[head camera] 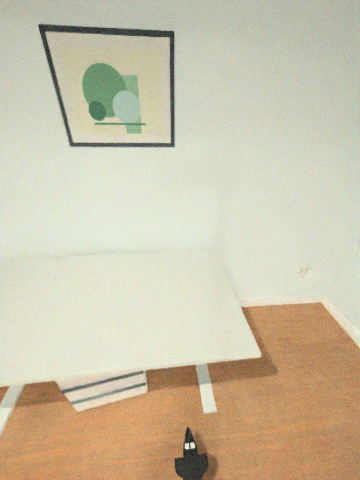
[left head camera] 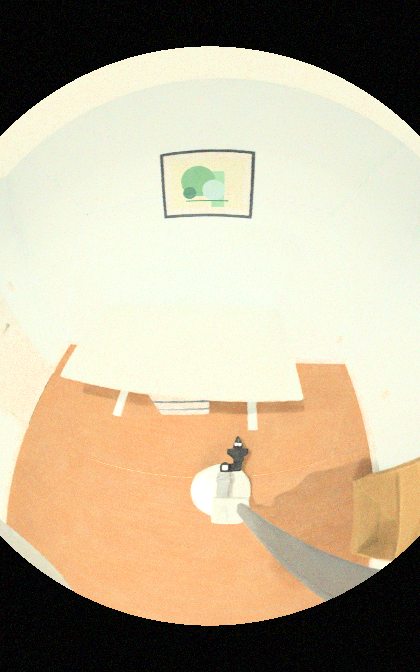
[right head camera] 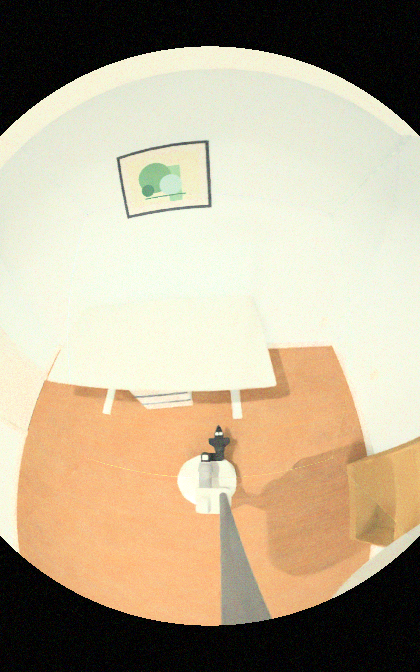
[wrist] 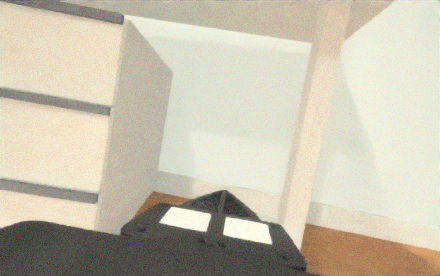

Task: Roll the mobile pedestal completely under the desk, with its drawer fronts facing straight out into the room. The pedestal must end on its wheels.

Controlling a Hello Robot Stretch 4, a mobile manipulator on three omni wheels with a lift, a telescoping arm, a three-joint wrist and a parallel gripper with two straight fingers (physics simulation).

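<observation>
The white mobile pedestal [head camera: 107, 392] [left head camera: 182, 406] [right head camera: 167, 399] [wrist: 52, 135] stands upright under the desk [head camera: 120, 315] [left head camera: 185, 355] [right head camera: 165, 345], between its two legs. Its dark-striped drawer fronts face out into the room; in the head camera view they look slightly turned. The desktop hides its upper part, and its wheels do not show. My gripper [head camera: 188, 431] [left head camera: 238, 440] [right head camera: 218, 429] [wrist: 221, 208] is shut and empty. It is in front of the desk, to the right of the pedestal and near the right desk leg, apart from both in the head views.
The right desk leg [head camera: 206, 390] [left head camera: 252, 416] [right head camera: 236, 404] [wrist: 315, 115] stands right of the pedestal, and the left leg foot [left head camera: 120, 403] [right head camera: 108, 401] left of it. A wooden cabinet [left head camera: 375, 515] [right head camera: 372, 500] stands at the right. A wall with a framed picture is behind the desk.
</observation>
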